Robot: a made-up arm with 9 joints.
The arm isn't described. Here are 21 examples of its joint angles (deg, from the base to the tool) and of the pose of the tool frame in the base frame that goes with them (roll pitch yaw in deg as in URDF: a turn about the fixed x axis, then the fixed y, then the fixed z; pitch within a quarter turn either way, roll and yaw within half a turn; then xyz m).
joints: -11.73 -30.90 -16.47 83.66 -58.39 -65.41 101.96 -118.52 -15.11
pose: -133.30 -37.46 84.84 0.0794 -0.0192 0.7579
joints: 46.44 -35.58 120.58 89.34 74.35 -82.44 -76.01 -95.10 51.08
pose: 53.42 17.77 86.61 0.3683 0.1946 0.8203
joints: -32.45 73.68 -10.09 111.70 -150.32 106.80 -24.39 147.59 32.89
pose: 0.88 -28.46 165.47 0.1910 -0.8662 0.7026
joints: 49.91 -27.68 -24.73 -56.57 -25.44 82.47 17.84 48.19 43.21
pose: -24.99 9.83 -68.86 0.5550 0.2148 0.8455
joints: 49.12 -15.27 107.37 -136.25 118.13 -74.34 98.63 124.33 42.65
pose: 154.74 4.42 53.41 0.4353 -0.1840 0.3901
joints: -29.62 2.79 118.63 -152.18 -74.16 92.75 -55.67 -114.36 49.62
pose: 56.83 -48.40 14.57 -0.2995 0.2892 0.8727
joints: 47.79 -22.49 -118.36 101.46 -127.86 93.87 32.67 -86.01 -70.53
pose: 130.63 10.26 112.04 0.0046 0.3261 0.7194
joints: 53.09 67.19 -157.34 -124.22 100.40 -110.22 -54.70 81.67 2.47
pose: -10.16 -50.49 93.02 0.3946 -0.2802 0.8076
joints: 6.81 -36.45 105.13 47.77 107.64 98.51 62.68 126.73 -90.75
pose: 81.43 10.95 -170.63 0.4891 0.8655 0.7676
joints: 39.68 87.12 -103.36 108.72 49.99 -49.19 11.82 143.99 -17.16
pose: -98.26 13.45 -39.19 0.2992 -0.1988 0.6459
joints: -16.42 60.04 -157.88 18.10 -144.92 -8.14 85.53 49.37 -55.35
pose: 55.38 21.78 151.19 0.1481 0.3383 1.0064
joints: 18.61 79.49 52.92 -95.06 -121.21 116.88 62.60 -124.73 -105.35
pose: 167.87 -3.48 -163.52 0.3013 -0.3842 0.5872
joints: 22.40 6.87 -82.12 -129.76 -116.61 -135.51 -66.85 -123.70 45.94
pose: 23.29 -21.43 -38.63 -0.0642 0.2063 1.2554
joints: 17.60 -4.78 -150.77 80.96 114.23 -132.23 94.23 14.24 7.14
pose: -35.09 9.50 -11.21 0.1492 0.5773 1.0463
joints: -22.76 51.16 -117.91 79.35 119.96 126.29 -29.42 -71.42 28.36
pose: 138.46 -22.27 81.62 -0.2055 -0.2726 0.9647
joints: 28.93 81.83 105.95 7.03 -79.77 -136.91 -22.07 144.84 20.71
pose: -108.64 -8.23 177.59 0.4440 -0.3502 0.6583
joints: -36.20 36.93 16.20 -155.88 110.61 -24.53 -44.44 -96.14 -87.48
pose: -172.77 36.76 -61.84 -0.2873 0.0220 0.5945
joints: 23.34 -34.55 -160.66 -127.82 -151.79 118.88 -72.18 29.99 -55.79
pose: -15.49 -51.39 -25.84 -0.0893 0.5950 0.8247
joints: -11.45 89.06 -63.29 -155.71 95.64 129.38 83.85 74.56 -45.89
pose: -178.75 58.81 -96.91 0.0015 0.0246 0.6871
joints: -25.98 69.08 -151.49 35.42 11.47 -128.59 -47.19 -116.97 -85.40
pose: -165.96 39.47 129.66 -0.2636 -0.6929 0.7165
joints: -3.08 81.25 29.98 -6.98 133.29 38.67 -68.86 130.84 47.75
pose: -99.65 58.57 -40.75 0.0926 -0.3239 0.6192
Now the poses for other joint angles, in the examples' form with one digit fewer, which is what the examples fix.
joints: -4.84 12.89 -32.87 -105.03 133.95 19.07 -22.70 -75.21 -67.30
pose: -153.8 20.7 174.8 -0.013 -0.105 0.641
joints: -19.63 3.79 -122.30 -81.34 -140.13 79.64 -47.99 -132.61 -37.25
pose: 176.4 -49.5 26.2 0.151 0.086 0.689
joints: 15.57 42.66 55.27 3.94 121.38 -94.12 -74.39 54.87 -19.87
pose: -176.4 -66.7 76.7 0.339 -0.309 0.687
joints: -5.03 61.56 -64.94 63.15 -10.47 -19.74 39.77 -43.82 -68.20
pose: 102.3 11.9 -66.2 -0.197 -0.578 0.739
